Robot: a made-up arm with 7 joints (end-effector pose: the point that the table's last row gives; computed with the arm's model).
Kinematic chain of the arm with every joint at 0, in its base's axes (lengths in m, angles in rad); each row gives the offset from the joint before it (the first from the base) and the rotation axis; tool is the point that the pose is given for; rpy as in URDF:
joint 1: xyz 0 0 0.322 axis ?
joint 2: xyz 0 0 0 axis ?
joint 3: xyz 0 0 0.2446 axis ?
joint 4: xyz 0.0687 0 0 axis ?
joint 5: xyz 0.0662 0 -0.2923 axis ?
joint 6: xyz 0 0 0 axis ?
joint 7: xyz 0.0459 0 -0.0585 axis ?
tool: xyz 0 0 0 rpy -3.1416 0 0
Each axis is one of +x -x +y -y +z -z.
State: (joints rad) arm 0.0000 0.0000 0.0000 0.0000 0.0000 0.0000 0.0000
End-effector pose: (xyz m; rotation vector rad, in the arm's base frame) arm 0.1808 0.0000 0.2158 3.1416 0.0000 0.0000
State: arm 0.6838 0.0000 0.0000 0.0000 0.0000 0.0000 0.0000
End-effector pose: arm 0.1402 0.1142 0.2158 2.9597 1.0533 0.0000
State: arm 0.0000 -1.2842 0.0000 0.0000 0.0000 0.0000 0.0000
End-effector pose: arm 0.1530 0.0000 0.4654 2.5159 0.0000 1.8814
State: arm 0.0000 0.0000 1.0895 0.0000 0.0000 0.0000 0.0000
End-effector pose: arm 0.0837 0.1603 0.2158 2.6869 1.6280 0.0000
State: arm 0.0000 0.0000 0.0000 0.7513 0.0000 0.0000 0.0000
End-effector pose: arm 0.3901 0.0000 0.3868 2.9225 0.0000 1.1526
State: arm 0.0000 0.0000 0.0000 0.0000 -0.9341 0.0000 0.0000
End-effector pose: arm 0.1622 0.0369 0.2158 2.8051 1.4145 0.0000
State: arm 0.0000 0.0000 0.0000 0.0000 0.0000 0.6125 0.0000
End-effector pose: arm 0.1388 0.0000 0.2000 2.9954 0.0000 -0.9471
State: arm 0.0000 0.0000 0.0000 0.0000 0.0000 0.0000 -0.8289
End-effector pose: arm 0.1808 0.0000 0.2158 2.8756 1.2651 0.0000
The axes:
joint 1: +z
joint 2: +y
joint 3: +z
joint 4: -y
joint 5: -z
joint 6: +y
joint 7: -z

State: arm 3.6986 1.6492 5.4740 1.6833 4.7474 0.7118 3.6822
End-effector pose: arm -0.4421 0.0903 0.0042 -1.1250 -1.1829 -0.2999
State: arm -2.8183 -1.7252 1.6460 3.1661 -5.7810 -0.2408 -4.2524
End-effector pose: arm 0.5305 0.2355 0.2648 -1.6666 0.4341 -1.1740
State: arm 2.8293 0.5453 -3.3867 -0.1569 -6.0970 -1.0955 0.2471
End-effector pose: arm 0.1343 -0.0983 0.3573 1.9070 -1.1896 1.9675
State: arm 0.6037 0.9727 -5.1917 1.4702 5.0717 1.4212 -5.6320
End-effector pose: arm 0.0863 0.4835 0.2728 2.1214 1.7962 0.2317
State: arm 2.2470 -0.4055 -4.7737 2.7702 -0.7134 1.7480 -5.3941
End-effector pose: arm -0.0255 -0.2384 0.8535 -0.5173 -1.6215 0.0750
